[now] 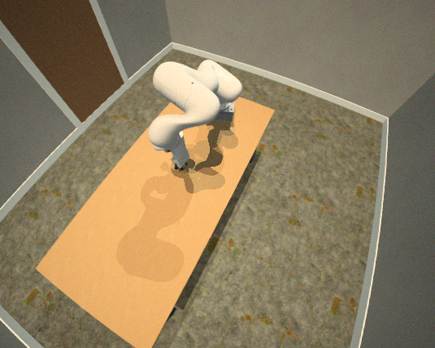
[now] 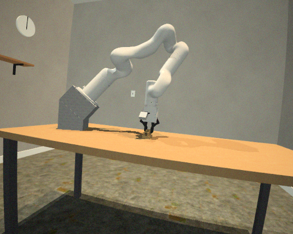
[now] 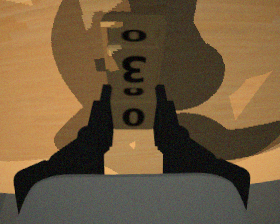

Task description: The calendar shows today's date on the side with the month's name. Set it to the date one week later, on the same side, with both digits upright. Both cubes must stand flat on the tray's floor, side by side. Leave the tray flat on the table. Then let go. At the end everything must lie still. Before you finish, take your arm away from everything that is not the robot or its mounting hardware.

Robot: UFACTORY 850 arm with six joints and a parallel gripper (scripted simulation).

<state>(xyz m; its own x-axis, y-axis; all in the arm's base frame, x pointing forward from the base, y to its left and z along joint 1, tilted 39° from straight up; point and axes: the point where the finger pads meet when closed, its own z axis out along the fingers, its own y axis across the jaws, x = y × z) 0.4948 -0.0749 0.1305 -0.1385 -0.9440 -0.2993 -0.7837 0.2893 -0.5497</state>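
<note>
The wooden calendar tray is 4 cm below my hand and 2 cm to the right of it.
</note>
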